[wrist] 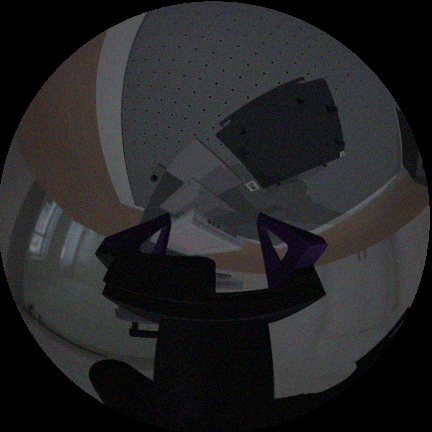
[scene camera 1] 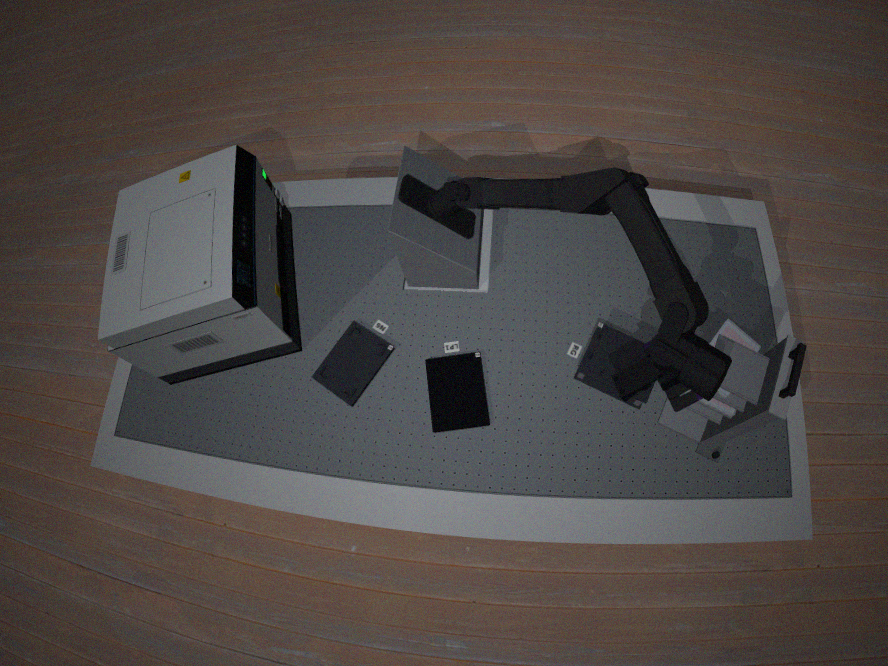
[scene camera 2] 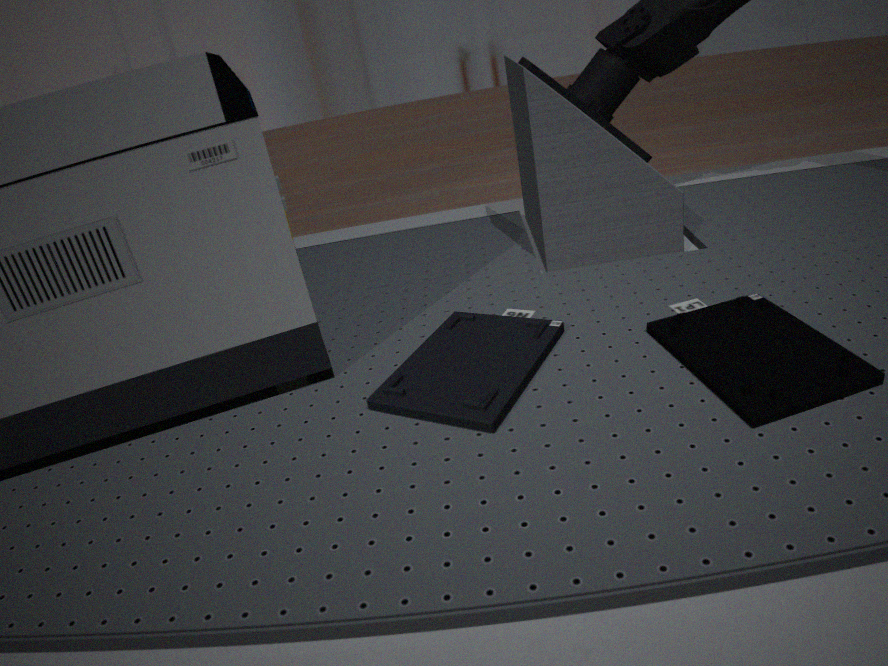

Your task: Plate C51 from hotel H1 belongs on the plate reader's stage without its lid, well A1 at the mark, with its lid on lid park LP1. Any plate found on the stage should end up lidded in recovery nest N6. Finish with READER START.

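Places are measured from the arm's base along level axes (x right, y ahead, z up), in metres.
Where they show: gripper, between the fingertips: (wrist: 213,217); arm's base, origin of its link: (scene camera 1: 437,208) (scene camera 2: 582,112).
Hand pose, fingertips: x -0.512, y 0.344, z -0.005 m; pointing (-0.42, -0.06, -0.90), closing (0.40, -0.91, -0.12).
Note:
Each offset is from my fingertips to the top centre of the thing. "spot": to the spot under its first point.
My gripper (scene camera 1: 670,374) (wrist: 213,217) is open at the hotel. Hotel H1 (scene camera 1: 745,367) (wrist: 197,159) stands at the right end of the board. In the wrist view a pale lidded plate @[dx -0.069, dy +0.007, dz +0.017 m] (wrist: 197,237) sits in it, ahead of and partly between the spread fingers; its label is unreadable. The plate reader @[dx +1.063, dy -0.171, dz +0.158 m] (scene camera 1: 179,243) (scene camera 2: 179,286) stands at the far left with a green light on its front; its stage does not show. Nest N6 @[dx +0.681, dy -0.022, dz -0.131 m] (scene camera 1: 353,363) (scene camera 2: 466,369) holds no plate. Lid park LP1 @[dx +0.439, dy +0.020, dz -0.129 m] (scene camera 1: 457,392) (scene camera 2: 763,362) is a black pad with no lid on it.
A dark nest tagged RG @[dx +0.093, dy -0.058, dz -0.073 m] (scene camera 1: 598,352) (wrist: 285,135) lies beside the hotel, partly under the gripper in scene camera 1. The arm's grey wedge mount (scene camera 1: 438,250) (scene camera 2: 602,193) stands at the back middle. A black handle @[spot: dx -0.135, dy +0.036, dz +0.195 m] (scene camera 1: 792,369) is at the board's right edge.

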